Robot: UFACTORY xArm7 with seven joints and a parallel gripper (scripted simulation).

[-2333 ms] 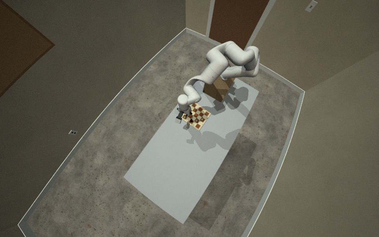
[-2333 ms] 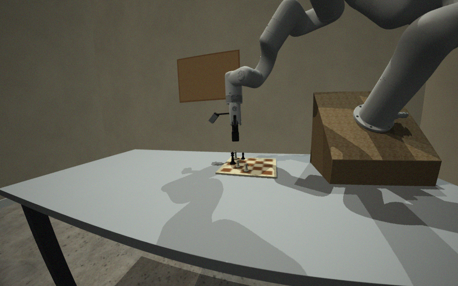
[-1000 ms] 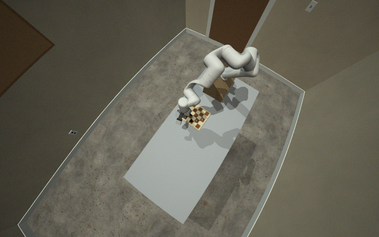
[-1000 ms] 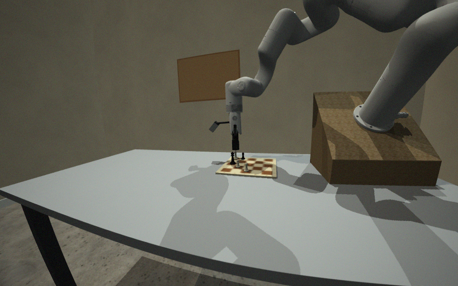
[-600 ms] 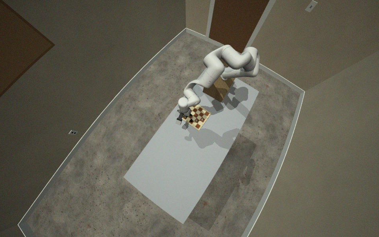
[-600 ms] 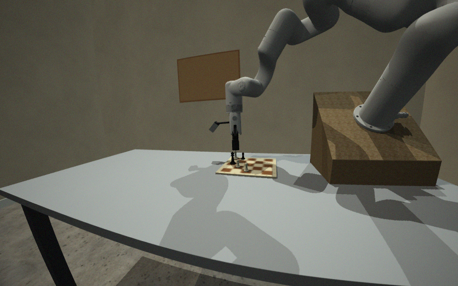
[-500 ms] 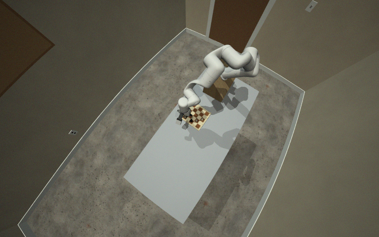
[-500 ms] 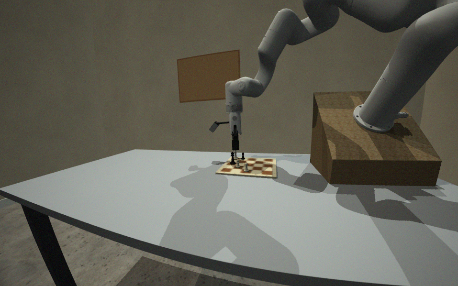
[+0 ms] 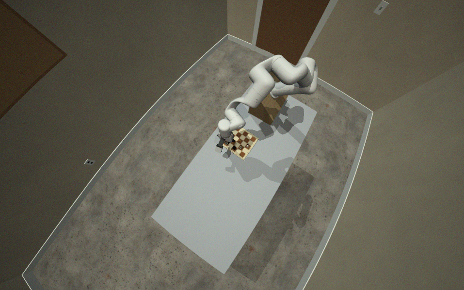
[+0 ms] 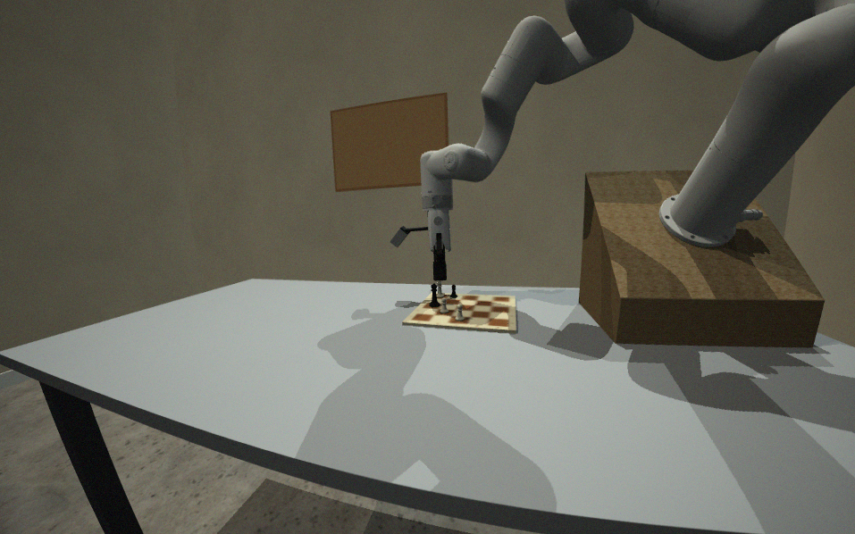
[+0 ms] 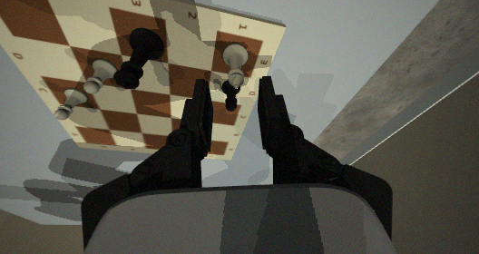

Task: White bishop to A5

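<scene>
My gripper is now 50 mm above the white bishop. Also, from my hand: black pawn 50 mm below, 30 mm behind; tall black piece 70 mm to the left, 40 mm below; chessboard 80 mm to the left, 70 mm below, 70 mm behind.
</scene>
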